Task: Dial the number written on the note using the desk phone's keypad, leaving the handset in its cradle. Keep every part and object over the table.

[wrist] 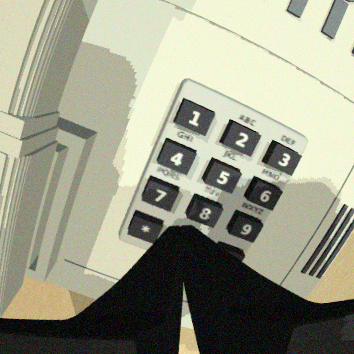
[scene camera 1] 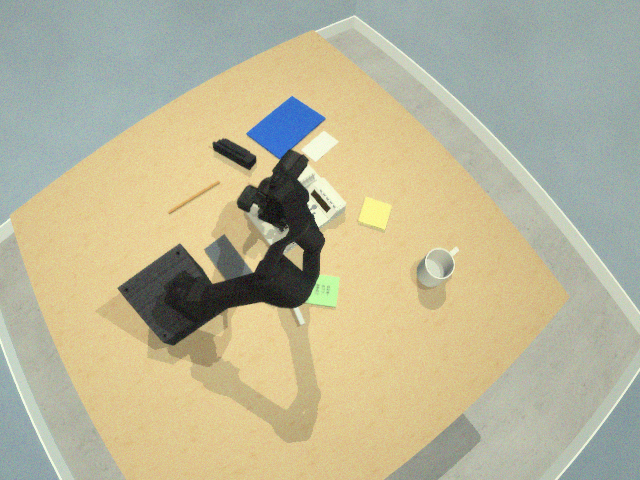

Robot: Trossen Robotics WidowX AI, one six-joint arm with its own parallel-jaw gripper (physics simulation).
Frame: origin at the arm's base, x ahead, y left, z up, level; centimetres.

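Seen in the pictures: gripper, between the fingertips: [wrist: 180, 236] [scene camera 1: 277, 224]; arm's base, origin of its link: [scene camera 1: 182, 288].
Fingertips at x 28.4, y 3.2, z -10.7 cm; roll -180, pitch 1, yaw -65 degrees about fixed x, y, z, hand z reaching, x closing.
Note:
Offsets run from my fingertips to a thing's middle. "spot": to the spot under its first point.
The white desk phone {dx +6.5, dy +1.7, dz -0.5 cm} [scene camera 1: 329, 202] [wrist: 220, 42] stands under my arm, which hides much of it in the scene view. Its keypad {spot: dx +3.4, dy +1.8, dz +0.0 cm} [wrist: 170, 127] shows keys 1 to 9 and the star key; the bottom row is partly covered. My gripper [wrist: 180, 236] is shut and empty, pointing down at the keypad's lower part, just below the 8 key {dx +1.3, dy -0.3, dz +0.2 cm} [wrist: 204, 210] and right of the star key {dx +0.0, dy +1.3, dz +0.2 cm} [wrist: 145, 226]. Whether the tips touch a key cannot be told. The handset {spot: dx +4.2, dy +5.6, dz +3.2 cm} [wrist: 15, 45] lies along the phone's left side. The green note {dx -1.1, dy -20.4, dz -2.1 cm} [scene camera 1: 330, 290] is partly behind my arm, its digits too small to read.
A yellow pad {dx +23.0, dy -12.5, dz -2.1 cm} [scene camera 1: 375, 213] and a mug {dx +25.8, dy -34.4, dz +1.7 cm} [scene camera 1: 436, 266] are right of the phone. A white card {dx +24.9, dy +13.9, dz -2.6 cm} [scene camera 1: 320, 146], a blue folder {dx +21.4, dy +26.0, dz -2.2 cm} [scene camera 1: 285, 126] and a black stapler-like object {dx +3.5, dy +26.9, dz -1.0 cm} [scene camera 1: 234, 153] lie beyond it. A pencil {dx -13.7, dy +22.5, dz -2.3 cm} [scene camera 1: 194, 197] and a dark grey slab {dx -15.8, dy +0.1, dz -2.2 cm} [scene camera 1: 225, 255] lie left, a white stick {dx -9.6, dy -21.5, dz -1.6 cm} [scene camera 1: 299, 316] near the note.

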